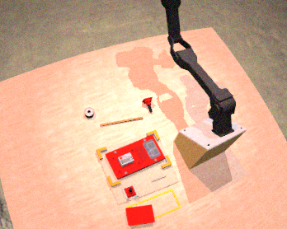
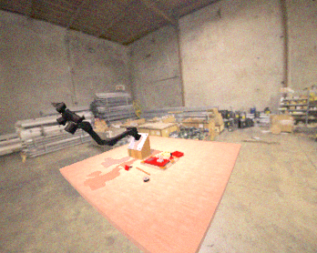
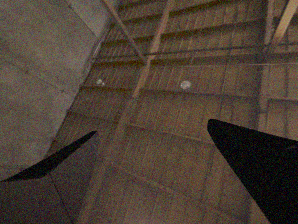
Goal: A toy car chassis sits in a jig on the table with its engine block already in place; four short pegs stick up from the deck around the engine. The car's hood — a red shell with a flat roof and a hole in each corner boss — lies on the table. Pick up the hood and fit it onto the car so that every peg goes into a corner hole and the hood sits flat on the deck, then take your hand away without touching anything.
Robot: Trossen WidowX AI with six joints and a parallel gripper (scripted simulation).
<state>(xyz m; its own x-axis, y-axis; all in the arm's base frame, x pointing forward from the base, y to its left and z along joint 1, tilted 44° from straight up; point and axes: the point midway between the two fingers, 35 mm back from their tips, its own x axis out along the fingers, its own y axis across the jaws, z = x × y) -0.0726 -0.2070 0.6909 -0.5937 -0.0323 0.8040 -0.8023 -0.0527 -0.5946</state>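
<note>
My gripper tip is 42 cm short of the red hood, 80 cm to the right of it and 55 cm above it. Also, from my gripper tip: white wheel (47 cm ahead, 34 cm to the left, 56 cm below); thin wooden rod (35 cm ahead, 42 cm to the left, 56 cm below).
</note>
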